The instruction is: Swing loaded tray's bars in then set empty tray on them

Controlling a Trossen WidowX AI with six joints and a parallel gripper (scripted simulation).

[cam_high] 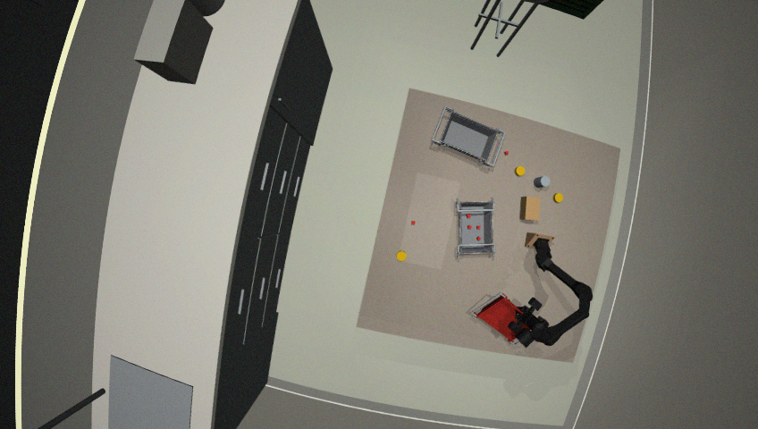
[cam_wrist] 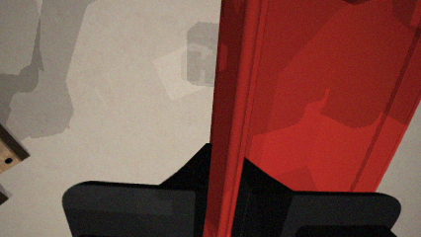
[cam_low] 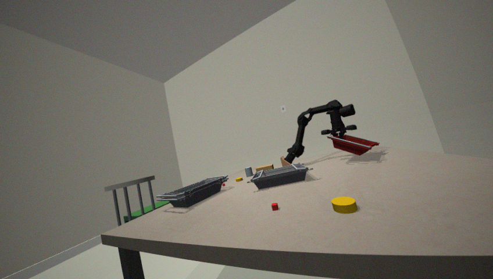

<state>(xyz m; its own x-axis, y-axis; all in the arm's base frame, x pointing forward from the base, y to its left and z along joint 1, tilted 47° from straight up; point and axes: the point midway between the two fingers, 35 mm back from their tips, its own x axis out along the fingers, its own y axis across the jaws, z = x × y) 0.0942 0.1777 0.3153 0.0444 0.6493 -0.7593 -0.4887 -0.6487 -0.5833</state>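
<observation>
Now: gripper tip 7 cm to the right of the red tray and 4 cm short of it. Round my gripper tip: red cube: 59 cm ahead, 34 cm to the right, 10 cm below; box: 51 cm to the right, 7 cm below, 2 cm behind.
</observation>
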